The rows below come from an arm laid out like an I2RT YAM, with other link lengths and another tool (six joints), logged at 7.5 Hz.
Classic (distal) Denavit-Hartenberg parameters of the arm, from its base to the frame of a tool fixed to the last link. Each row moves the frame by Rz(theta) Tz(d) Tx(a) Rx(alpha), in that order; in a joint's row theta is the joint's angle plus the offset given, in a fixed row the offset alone. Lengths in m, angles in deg.
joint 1: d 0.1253  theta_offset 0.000  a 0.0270  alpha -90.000
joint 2: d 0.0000  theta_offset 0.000  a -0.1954  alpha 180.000
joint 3: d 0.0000  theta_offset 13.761  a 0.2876  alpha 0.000
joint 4: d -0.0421  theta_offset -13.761  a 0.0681  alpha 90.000
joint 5: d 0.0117  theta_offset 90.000  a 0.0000  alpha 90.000
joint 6: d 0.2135  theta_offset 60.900  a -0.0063  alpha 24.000
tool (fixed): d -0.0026  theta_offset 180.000  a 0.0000  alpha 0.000
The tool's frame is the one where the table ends.
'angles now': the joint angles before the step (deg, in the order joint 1, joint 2, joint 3, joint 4, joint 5, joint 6). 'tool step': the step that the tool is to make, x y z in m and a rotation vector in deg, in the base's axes. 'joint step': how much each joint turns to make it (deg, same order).
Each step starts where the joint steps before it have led.
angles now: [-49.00 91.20 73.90 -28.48 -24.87 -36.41]
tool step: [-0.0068 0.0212 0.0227 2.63 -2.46 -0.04]
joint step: [0.11 -6.18 -2.70 -2.56 -2.44 2.92]
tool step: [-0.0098 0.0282 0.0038 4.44 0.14 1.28]
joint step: [0.34 -4.24 -2.28 -4.69 -2.69 1.45]
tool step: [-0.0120 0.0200 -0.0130 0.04 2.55 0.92]
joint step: [1.27 -4.13 -4.45 -1.96 1.64 -1.10]
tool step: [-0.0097 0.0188 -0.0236 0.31 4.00 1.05]
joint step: [2.02 -1.78 -3.64 -1.60 2.70 -1.01]
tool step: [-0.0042 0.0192 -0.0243 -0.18 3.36 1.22]
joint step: [2.98 -0.95 -3.69 0.45 3.02 0.00]
